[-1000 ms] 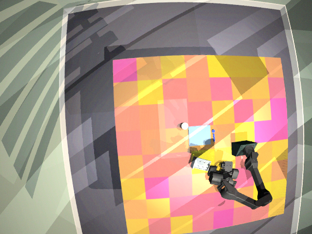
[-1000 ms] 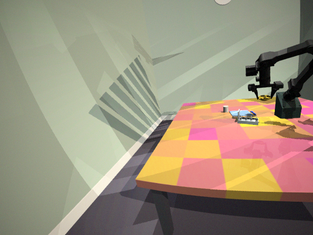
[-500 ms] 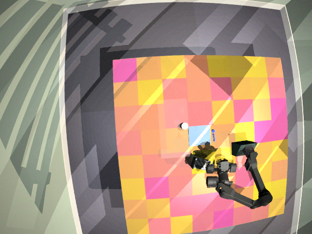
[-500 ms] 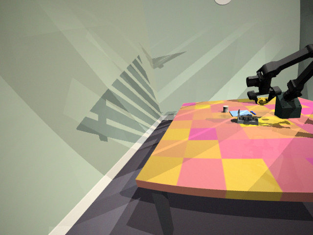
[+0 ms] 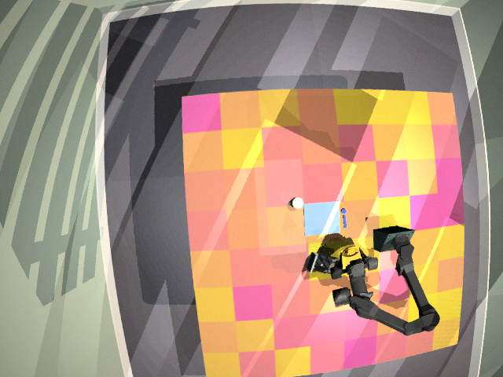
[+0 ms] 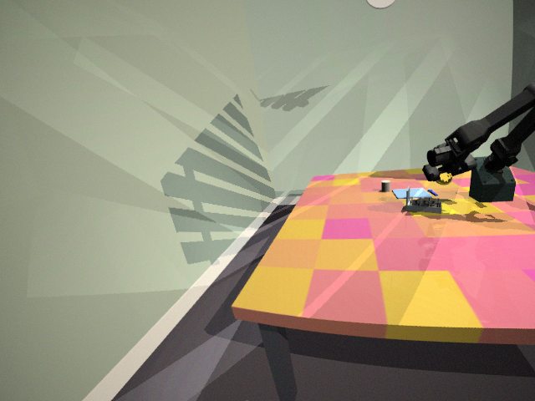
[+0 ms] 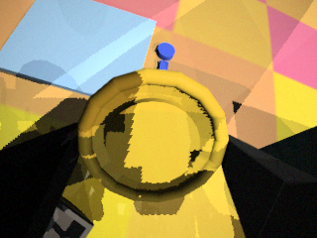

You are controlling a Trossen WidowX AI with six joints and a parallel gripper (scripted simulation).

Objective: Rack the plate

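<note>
The dish rack lies 8 cm ahead of my gripper tip, 8 cm to the left of it and 8 cm below it. Also, from my gripper tip: blue utensil: 13 cm to the right, 10 cm below; then cup: 21 cm ahead, 18 cm to the right, 8 cm below; then yellow plate: 1 cm above.
</note>
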